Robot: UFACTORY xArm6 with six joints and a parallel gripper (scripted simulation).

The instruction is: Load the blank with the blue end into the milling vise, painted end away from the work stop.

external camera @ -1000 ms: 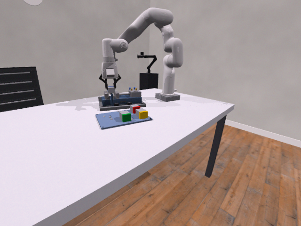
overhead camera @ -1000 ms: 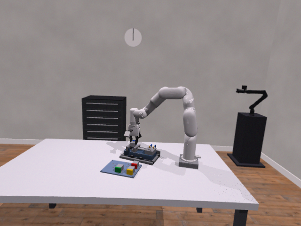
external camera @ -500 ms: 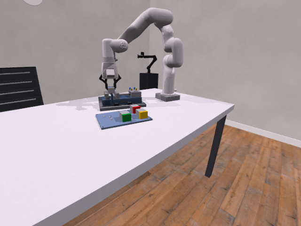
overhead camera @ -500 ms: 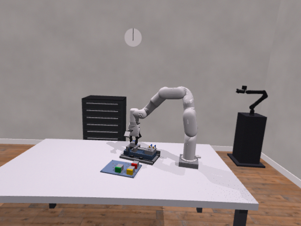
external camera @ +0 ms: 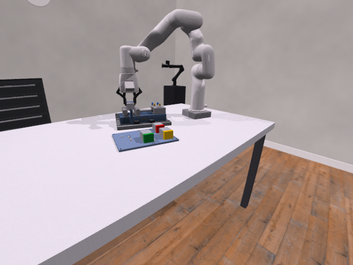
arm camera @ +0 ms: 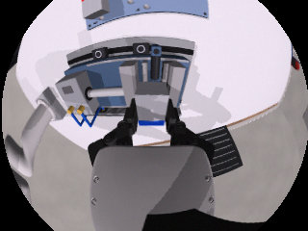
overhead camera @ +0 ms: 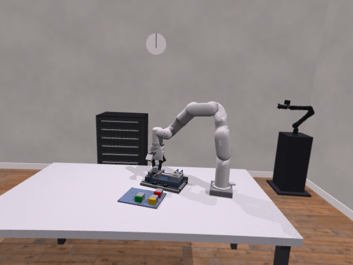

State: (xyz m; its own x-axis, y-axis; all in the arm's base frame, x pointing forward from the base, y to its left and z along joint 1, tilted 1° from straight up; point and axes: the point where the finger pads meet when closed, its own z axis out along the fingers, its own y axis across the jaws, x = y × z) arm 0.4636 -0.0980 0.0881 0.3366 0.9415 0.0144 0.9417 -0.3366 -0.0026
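Right now my hand is 2 cm above the blue-ended blank. Round my hand: hose block (15 cm behind, 6 cm to the left, 5 cm below); milling vise (9 cm below, 6 cm behind, 3 cm to the left); fixed jaw (5 cm below, 3 cm ahead, 1 cm to the right).
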